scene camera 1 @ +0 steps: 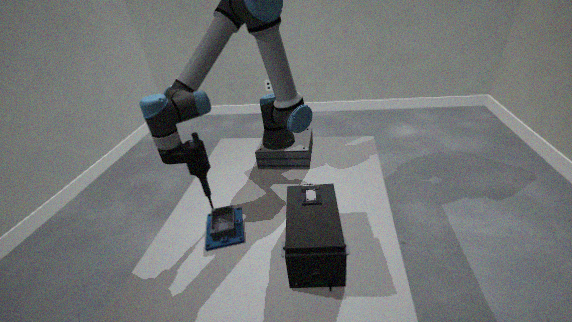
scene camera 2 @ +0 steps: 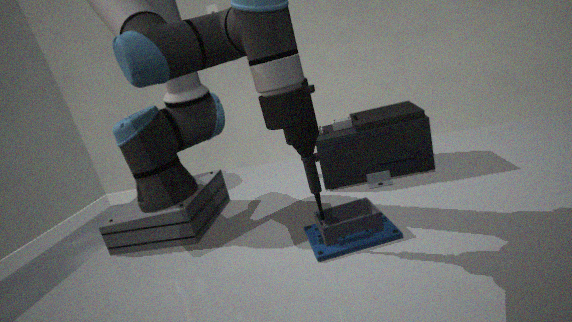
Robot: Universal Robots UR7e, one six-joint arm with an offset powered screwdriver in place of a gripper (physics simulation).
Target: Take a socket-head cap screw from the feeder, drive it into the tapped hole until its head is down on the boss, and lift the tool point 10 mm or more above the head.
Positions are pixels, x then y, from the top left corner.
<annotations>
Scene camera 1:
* black feeder cover: 309,228
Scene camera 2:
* blue plate: 387,235
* black feeder cover: 405,111
</annotations>
